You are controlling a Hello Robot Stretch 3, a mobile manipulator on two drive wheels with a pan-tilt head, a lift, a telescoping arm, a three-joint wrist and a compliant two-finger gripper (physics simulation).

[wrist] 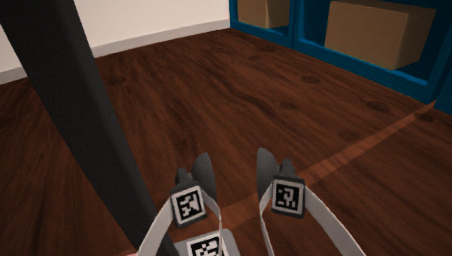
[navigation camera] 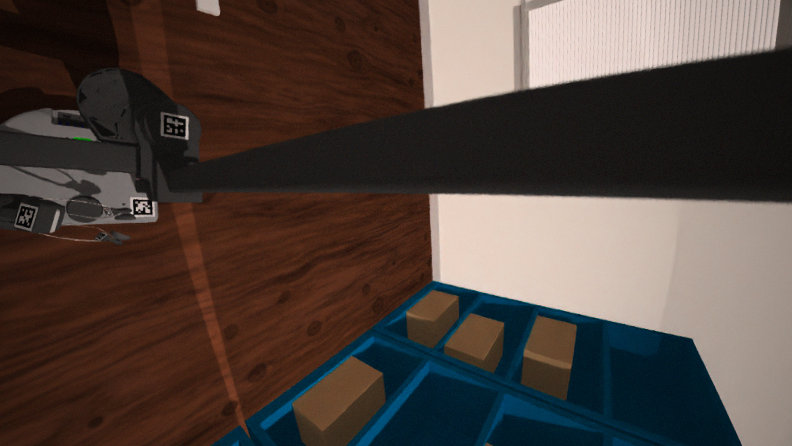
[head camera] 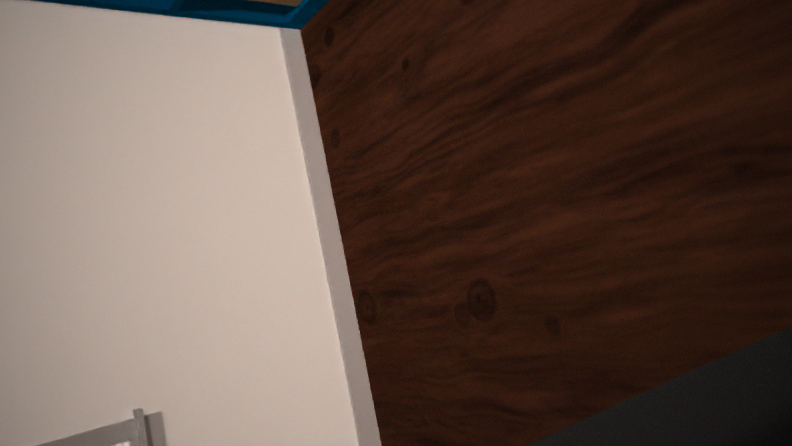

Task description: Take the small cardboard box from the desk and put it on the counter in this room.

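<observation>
My gripper (navigation camera: pixel 123 225) (wrist: pixel 234 168) is open, its two dark fingertips apart with wooden floor showing between them in the wrist view. It is drawn in close above the light grey base (navigation camera: pixel 110 191), at the left in the navigation view. The desk, the small cardboard box on it and the counter cannot be made out in these views.
A blue shelf unit (navigation camera: pixel 607 360) (wrist: pixel 293 22) holds several brown boxes in its compartments. It stands against a pale wall (head camera: pixel 166 193) (navigation camera: pixel 554 249). Dark wooden floor (head camera: pixel 526 193) (navigation camera: pixel 299 249) (wrist: pixel 200 100) runs up to both. A window (navigation camera: pixel 648 44) is in the wall.
</observation>
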